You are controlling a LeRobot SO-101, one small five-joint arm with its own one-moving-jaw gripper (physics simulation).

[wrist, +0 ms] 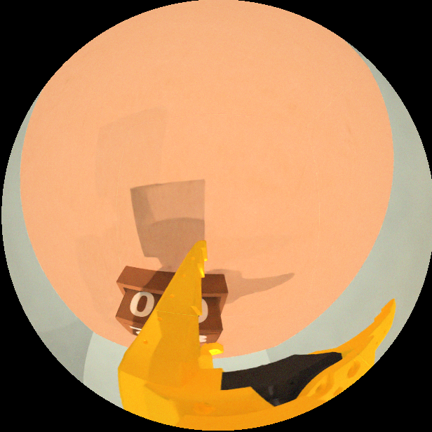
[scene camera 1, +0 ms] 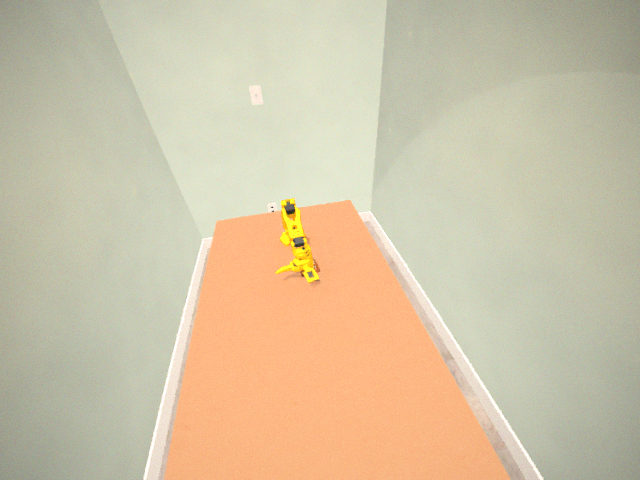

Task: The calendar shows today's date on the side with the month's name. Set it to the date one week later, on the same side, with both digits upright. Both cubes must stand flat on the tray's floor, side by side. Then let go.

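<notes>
The brown calendar shows low in the wrist view, partly behind the fixed jaw. Its left cube bears a white 0. The right cube shows part of a rounded white digit beside the jaw; which digit is hidden. White marks show on a lower face of each cube. In the scene view a small brown part of the calendar shows at the right of the gripper, the rest hidden by it. My gripper is wide open and empty, its fixed jaw over the calendar, its moving jaw swung out right.
The orange table top extends in front of the arm. Shadows of the arm and the jaws lie on it around and beyond the calendar. Pale green walls stand around the table, with a white socket behind its far edge.
</notes>
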